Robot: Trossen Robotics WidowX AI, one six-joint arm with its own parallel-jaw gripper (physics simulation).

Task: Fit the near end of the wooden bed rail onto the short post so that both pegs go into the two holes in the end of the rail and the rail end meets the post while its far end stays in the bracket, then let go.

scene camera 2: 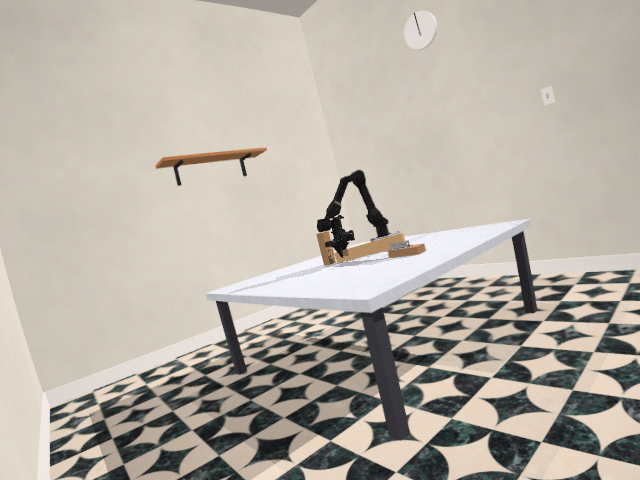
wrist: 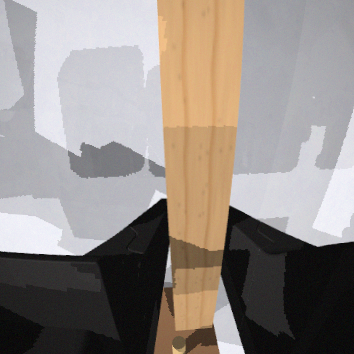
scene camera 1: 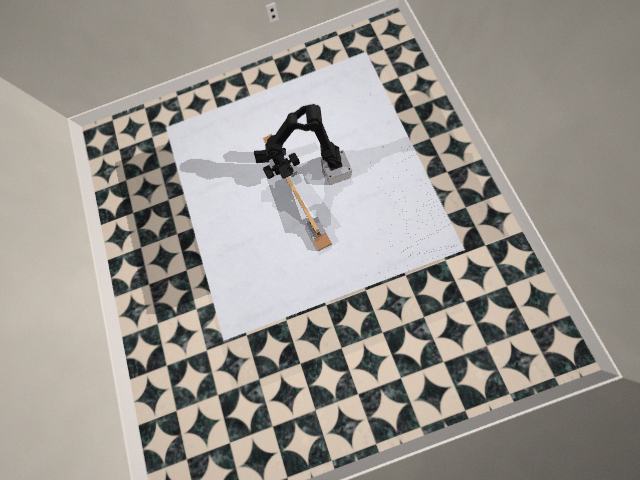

Scene:
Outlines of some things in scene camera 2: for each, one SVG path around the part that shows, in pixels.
A wooden bed rail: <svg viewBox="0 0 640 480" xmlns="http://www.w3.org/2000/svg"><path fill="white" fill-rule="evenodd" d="M404 234L400 233L342 250L343 257L338 252L335 252L336 261L340 263L390 250L389 244L405 241Z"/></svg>

